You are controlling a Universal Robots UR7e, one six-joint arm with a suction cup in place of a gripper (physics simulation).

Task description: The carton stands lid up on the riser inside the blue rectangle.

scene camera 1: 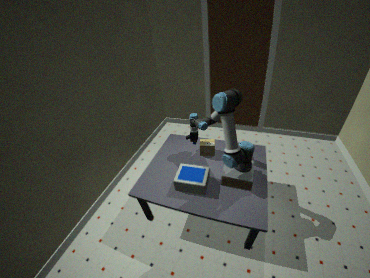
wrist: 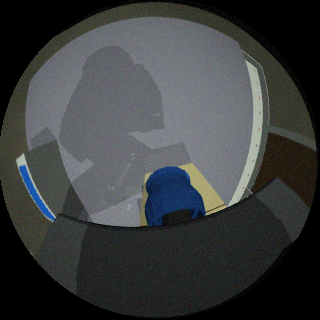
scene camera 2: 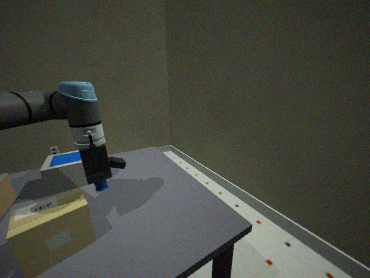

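Observation:
The tan carton stands on the table, away from the riser, with a barcode label on its upper face in scene camera 2. The grey-white riser has the blue rectangle on its top. My suction gripper is tilted beside the carton, on its side toward the outer table edge. Table shows between cup and carton in scene camera 2. The cup holds nothing. It hides part of the carton in the wrist view.
The arm's base block stands on the table near the riser and carton. The arm reaches over from it. The arm's shadow lies across the table. The table's outer edge is near the gripper.

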